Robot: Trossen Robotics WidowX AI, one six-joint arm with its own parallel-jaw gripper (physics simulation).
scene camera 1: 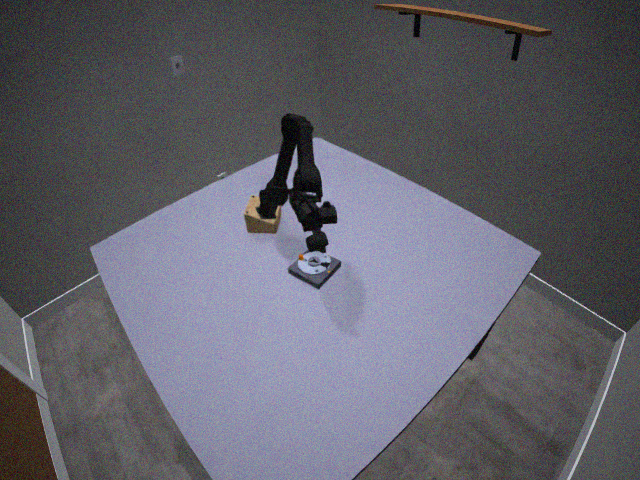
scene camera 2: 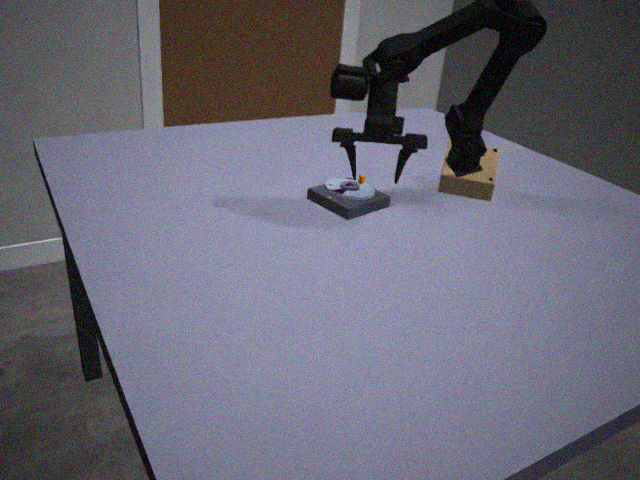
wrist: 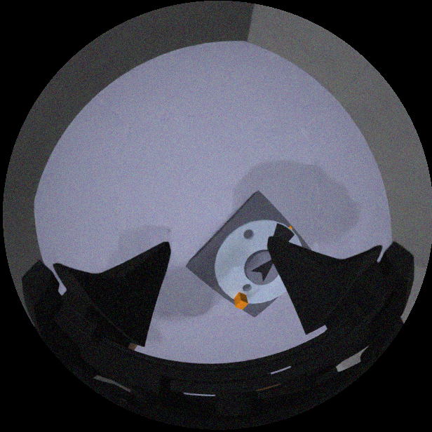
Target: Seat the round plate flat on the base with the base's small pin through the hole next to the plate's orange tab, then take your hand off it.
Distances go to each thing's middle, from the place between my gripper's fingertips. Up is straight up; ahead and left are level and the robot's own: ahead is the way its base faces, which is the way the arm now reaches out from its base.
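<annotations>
Round pale plate point(wrist: 235, 249): 3 cm below my hand, 5 cm to the right of it and 3 cm ahead of it. Dark square base point(wrist: 257, 207), counted from my hand: 3 cm ahead, 5 cm to the right, 5 cm below. Raised round hub point(wrist: 259, 268): 4 cm lower than my hand, 3 cm forward of it, 5 cm right of it.
</annotations>
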